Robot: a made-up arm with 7 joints.
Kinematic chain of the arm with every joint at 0, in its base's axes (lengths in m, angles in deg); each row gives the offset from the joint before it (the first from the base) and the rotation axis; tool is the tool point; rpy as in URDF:
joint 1: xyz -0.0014 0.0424 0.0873 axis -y
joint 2: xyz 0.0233 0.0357 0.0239 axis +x
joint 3: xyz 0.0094 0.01 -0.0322 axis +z
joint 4: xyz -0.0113 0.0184 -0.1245 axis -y
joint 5: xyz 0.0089 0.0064 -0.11 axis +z
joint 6: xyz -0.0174 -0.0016 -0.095 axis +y
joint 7: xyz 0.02 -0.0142 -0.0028 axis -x
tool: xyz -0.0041 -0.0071 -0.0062 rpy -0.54 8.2 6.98
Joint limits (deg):
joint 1: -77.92..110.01
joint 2: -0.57..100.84
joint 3: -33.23..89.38
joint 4: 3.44..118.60
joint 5: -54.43..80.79
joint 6: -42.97..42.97
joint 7: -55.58..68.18
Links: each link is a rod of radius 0.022 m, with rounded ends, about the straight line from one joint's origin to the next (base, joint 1, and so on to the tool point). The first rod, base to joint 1, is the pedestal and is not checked.
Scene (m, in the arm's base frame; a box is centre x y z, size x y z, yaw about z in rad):
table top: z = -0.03
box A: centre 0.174 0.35 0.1 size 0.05 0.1 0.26 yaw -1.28
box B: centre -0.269 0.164 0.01 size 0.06 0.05 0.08 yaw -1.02
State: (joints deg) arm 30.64 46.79 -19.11 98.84 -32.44 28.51 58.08
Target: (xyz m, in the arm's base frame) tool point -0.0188 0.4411 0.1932
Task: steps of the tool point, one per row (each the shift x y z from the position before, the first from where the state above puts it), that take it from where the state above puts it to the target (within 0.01 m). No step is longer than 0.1 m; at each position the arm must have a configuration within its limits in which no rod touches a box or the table.
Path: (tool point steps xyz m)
1: -0.0130 0.0409 0.0404
2: -0.0245 0.0284 0.0483
3: -0.0342 0.0124 0.0515
4: -0.0411 -0.0057 0.0495
5: -0.0122 0.0505 0.0034
6: -0.0191 0.0483 -0.0061
7: -0.0248 0.0437 -0.0153
8: -0.0290 0.0368 -0.0238
9: -0.0316 0.0281 -0.0311
10: -0.0324 0.0182 -0.0366

